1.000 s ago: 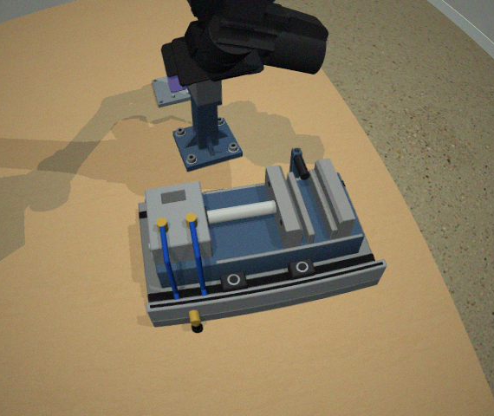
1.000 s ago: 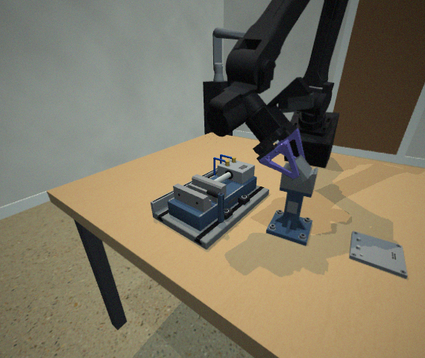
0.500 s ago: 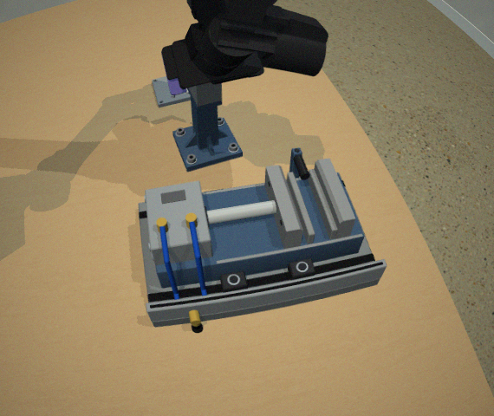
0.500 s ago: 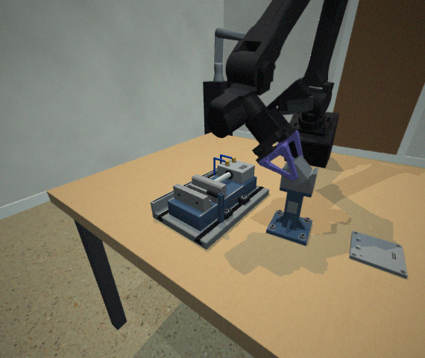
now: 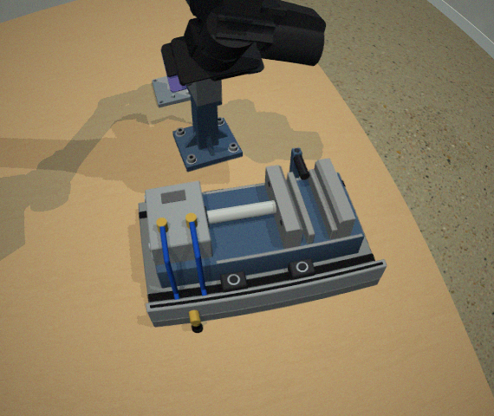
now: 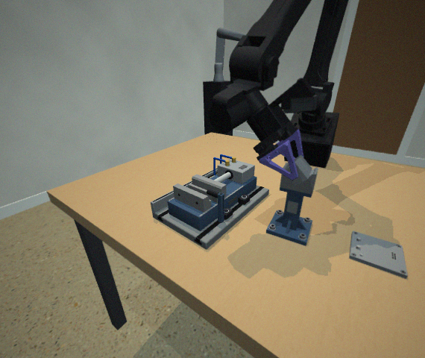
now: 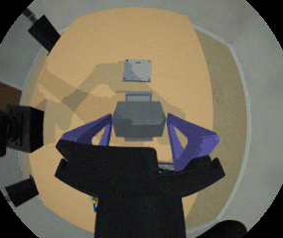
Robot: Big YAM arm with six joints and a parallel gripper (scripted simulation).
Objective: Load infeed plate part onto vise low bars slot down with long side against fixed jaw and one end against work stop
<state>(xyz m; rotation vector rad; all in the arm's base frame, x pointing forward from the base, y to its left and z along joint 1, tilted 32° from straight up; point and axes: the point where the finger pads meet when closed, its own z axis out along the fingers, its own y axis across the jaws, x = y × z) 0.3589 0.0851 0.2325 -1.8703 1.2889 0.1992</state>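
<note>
Right now my hand is 1 cm above the grey part. From my hand the other things lie so: cylinder rod: 20 cm to the right, 8 cm below, 1 cm ahead; v-block stand: 10 cm below, 1 cm to the left; black work stop: 15 cm to the right, 10 cm ahead, 7 cm below.
</note>
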